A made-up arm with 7 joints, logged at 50 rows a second.
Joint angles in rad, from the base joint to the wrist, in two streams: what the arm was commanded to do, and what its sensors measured. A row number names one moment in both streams.
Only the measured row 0 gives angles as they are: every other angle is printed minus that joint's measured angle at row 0.
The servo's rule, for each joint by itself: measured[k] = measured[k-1] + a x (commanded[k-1-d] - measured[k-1]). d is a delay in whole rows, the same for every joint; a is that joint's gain. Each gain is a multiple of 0.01, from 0.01 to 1. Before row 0 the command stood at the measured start. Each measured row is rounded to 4 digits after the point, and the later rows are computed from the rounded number. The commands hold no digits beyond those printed.
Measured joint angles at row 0: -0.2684, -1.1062, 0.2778, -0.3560, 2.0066, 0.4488, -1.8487
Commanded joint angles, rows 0 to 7: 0.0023, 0.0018, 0.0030, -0.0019, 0.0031, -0.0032, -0.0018; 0.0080, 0.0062, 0.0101, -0.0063, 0.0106, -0.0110, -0.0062; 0.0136, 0.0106, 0.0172, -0.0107, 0.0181, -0.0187, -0.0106; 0.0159, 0.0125, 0.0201, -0.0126, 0.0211, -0.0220, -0.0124; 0.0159, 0.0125, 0.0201, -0.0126, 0.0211, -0.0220, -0.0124; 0.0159, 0.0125, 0.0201, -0.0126, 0.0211, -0.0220, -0.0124; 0.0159, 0.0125, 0.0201, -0.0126, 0.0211, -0.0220, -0.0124; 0.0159, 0.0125, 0.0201, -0.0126, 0.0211, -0.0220, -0.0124
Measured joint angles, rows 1 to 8: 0.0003, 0.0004, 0.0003, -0.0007, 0.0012, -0.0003, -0.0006; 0.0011, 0.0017, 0.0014, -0.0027, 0.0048, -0.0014, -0.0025; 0.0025, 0.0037, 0.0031, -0.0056, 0.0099, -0.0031, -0.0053; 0.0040, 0.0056, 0.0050, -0.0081, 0.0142, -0.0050, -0.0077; 0.0053, 0.0071, 0.0067, -0.0097, 0.0168, -0.0067, -0.0093; 0.0065, 0.0083, 0.0082, -0.0107, 0.0184, -0.0082, -0.0104; 0.0075, 0.0092, 0.0095, -0.0114, 0.0194, -0.0096, -0.0111; 0.0084, 0.0099, 0.0107, -0.0118, 0.0200, -0.0108, -0.0115
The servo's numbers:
d 0
a 0.11 0.22 0.11 0.36 0.38 0.10 0.34

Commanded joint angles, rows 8 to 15: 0.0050, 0.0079, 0.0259, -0.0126, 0.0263, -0.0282, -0.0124; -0.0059, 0.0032, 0.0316, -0.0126, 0.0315, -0.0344, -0.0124; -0.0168, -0.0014, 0.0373, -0.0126, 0.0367, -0.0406, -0.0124; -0.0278, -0.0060, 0.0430, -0.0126, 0.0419, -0.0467, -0.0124; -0.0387, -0.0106, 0.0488, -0.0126, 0.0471, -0.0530, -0.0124; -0.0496, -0.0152, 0.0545, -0.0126, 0.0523, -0.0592, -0.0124; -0.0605, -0.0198, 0.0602, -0.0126, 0.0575, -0.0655, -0.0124; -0.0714, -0.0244, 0.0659, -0.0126, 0.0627, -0.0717, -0.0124
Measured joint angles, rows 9 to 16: 0.0080, 0.0095, 0.0124, -0.0121, 0.0224, -0.0125, -0.0118; 0.0065, 0.0081, 0.0145, -0.0123, 0.0259, -0.0147, -0.0120; 0.0039, 0.0060, 0.0170, -0.0124, 0.0300, -0.0173, -0.0121; 0.0004, 0.0034, 0.0199, -0.0125, 0.0345, -0.0202, -0.0122; -0.0039, 0.0003, 0.0231, -0.0125, 0.0393, -0.0235, -0.0123; -0.0089, -0.0031, 0.0266, -0.0125, 0.0442, -0.0271, -0.0123; -0.0146, -0.0068, 0.0303, -0.0125, 0.0493, -0.0309, -0.0123; -0.0208, -0.0107, 0.0342, -0.0125, 0.0544, -0.0350, -0.0123
